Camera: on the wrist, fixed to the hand. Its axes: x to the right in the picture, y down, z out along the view.
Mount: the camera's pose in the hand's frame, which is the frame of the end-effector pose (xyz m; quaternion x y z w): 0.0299 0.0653 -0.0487 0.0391 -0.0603 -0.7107 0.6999
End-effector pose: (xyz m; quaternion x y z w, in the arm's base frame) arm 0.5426 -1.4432 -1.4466 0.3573 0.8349 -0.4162 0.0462
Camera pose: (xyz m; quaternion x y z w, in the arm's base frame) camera 0.5727 -1.3651 -1.4694 0.3665 -0.8191 0.3783 0.2271
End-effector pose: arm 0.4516 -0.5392 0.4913 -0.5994 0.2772 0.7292 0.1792
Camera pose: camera 0.4441 -0.6225 0.4683 -0.5655 -0.2143 0.4083 0.6838
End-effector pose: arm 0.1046 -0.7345 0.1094 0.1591 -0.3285 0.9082 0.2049
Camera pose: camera 0.0401 -0.7400 0.0516 0.4076 -0.0937 0.4932 0.7628
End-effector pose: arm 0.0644 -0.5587 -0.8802 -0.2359 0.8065 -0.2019 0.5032
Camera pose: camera -0.0028 -0.5191 -0.9183 -0.7307 0.3585 -0.5162 0.2665
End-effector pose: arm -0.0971 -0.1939 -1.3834 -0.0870 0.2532 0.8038 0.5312
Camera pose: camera -0.1746 -0.2141 -1.4168 -0.1716 0.1148 0.1804 0.9617
